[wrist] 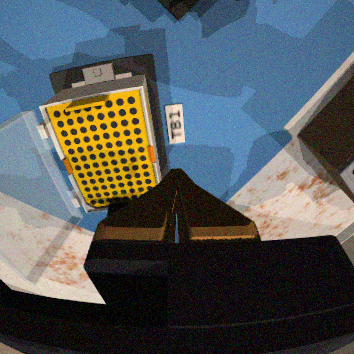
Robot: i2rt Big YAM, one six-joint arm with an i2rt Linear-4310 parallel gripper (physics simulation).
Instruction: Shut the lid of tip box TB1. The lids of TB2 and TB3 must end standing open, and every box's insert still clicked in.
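Places are measured from the arm's base along level axes (x ahead, y left, z up), in millimetres.
Where they show: gripper, fingertip midpoint: [176, 176].
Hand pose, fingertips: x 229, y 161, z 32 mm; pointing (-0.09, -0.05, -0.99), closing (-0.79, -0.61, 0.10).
Observation:
Things, the pixels of their top centre, and the offset from my fingertips. "*": a spot on its surface instead. Level surfaces: height alone.
- Tip box TB1, middle of its top: [104, 169] dz -44, dx +32, dy +51 mm
- label TB1, surface spot: [175, 123] * dz -117, dx -17, dy +4 mm
- dark thing, surface spot: [179, 7] * dz -111, dx +51, dy -90 mm
- blue mat, its level: dz -119 mm
Tip box TB1 [102, 145] stands left of centre in the wrist view, with its yellow insert [105, 152] seated level in it and orange tabs at both sides. Its clear lid [30, 165] stands open on the left side, hinged at the box's left edge. The label TB1 [175, 123] lies to the right of the box. My gripper [176, 176] is shut and empty; its tips show just right of the box's lower right corner, and its left finger hides part of that corner. TB2 and TB3 do not show.
A dark box-shaped object [332, 127] stands at the right edge. A dark thing [179, 7] shows at the top edge. The box stands on a blue mat [210, 110], and a white surface with rusty specks [290, 195] lies at the lower right and lower left.

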